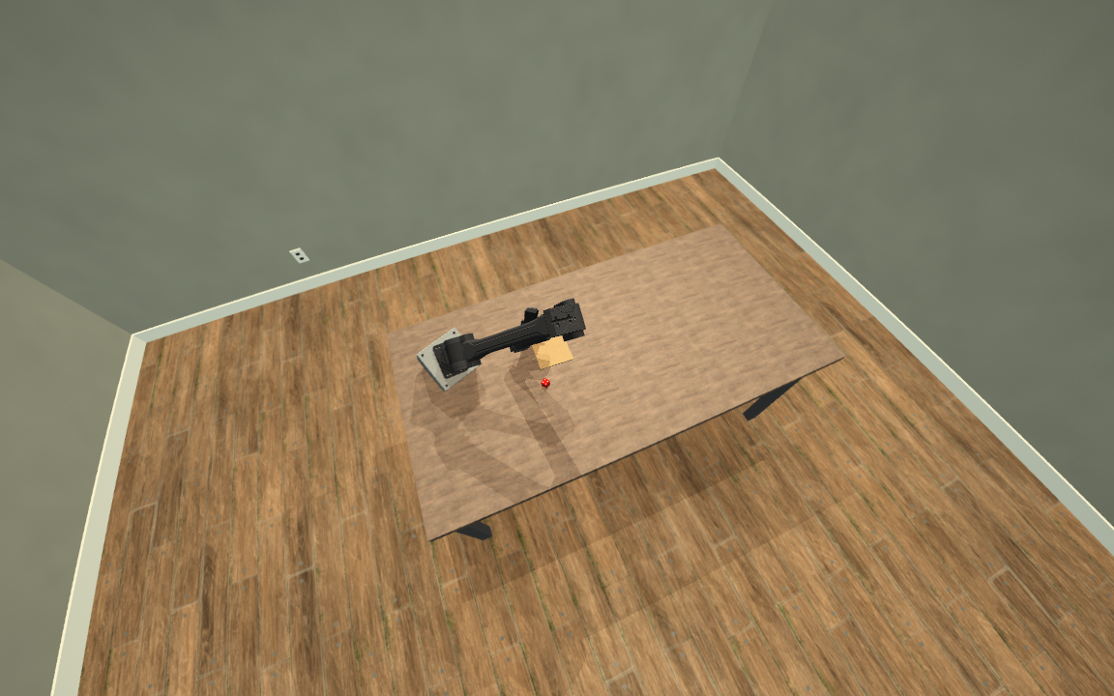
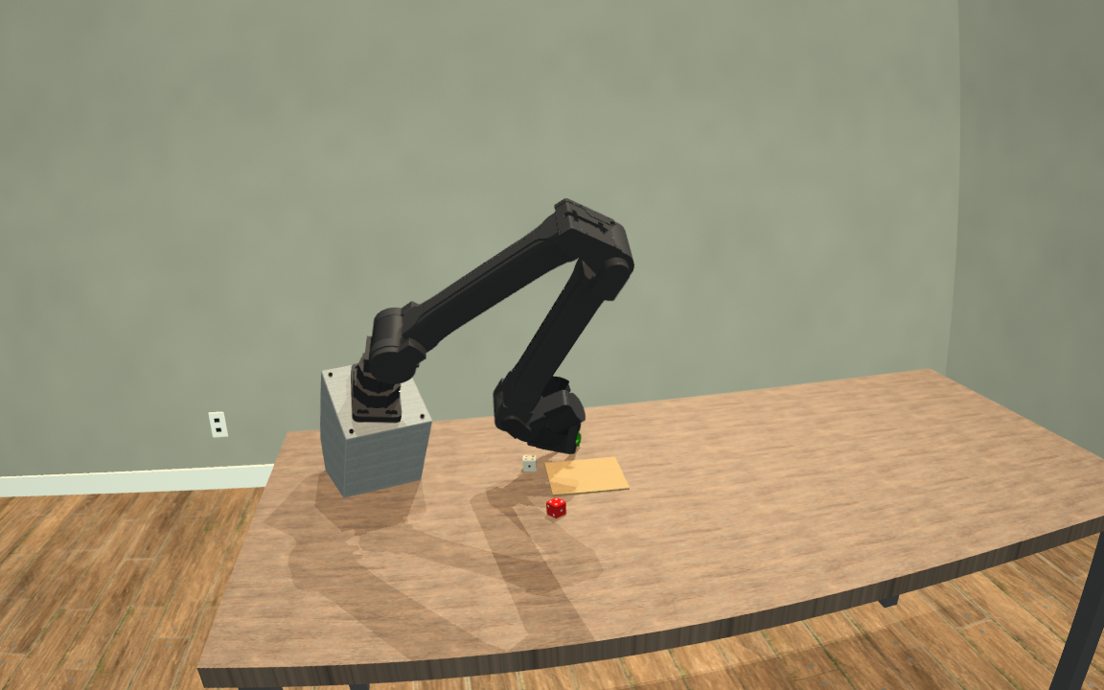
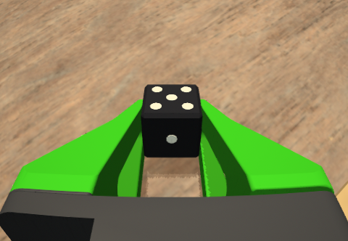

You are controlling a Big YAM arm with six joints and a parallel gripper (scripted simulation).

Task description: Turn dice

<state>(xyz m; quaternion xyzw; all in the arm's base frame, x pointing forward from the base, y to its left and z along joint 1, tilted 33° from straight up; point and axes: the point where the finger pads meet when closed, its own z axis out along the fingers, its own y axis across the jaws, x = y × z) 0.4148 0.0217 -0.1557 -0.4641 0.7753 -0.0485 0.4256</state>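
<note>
My gripper is now right at the black die. The rest, counted from my hand: tan mat (140 mm to the right, 20 mm below, 20 mm behind); white die (110 mm behind, 70 mm to the right, 10 mm below); red die (270 mm to the right, 120 mm behind, 10 mm below).
</note>
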